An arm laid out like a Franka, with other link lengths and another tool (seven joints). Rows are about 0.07 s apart.
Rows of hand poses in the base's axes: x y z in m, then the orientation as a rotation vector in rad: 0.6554, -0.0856, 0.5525, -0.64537, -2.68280, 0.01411; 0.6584, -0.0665, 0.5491, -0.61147, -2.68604, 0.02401; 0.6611, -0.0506, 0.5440, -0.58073, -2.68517, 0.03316; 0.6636, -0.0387, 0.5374, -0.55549, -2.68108, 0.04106; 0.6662, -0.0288, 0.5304, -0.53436, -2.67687, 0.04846; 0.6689, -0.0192, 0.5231, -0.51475, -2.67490, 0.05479; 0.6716, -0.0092, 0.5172, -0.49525, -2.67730, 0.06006; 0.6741, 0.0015, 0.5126, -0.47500, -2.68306, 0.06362; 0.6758, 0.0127, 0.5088, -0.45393, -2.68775, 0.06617; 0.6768, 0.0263, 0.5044, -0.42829, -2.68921, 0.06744; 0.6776, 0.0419, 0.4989, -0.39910, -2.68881, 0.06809
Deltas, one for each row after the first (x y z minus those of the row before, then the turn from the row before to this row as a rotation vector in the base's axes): 0.0030, 0.0191, -0.0034, -0.00122, 0.00509, 0.02491; 0.0027, 0.0159, -0.0051, -0.00062, 0.00797, 0.02206; 0.0025, 0.0119, -0.0066, -0.00026, 0.00962, 0.01772; 0.0026, 0.0099, -0.0070, -0.00067, 0.00877, 0.01489; 0.0027, 0.0096, -0.0073, -0.00058, 0.00608, 0.01409; 0.0027, 0.0100, -0.0059, -0.00052, 0.00158, 0.01454; 0.0025, 0.0107, -0.0046, 0.00032, -0.00188, 0.01529; 0.0017, 0.0112, -0.0038, 0.00128, -0.00095, 0.01554; 0.0010, 0.0136, -0.0044, 0.00332, 0.00262, 0.01807; 0.0008, 0.0156, -0.0055, 0.00454, 0.00469, 0.02023
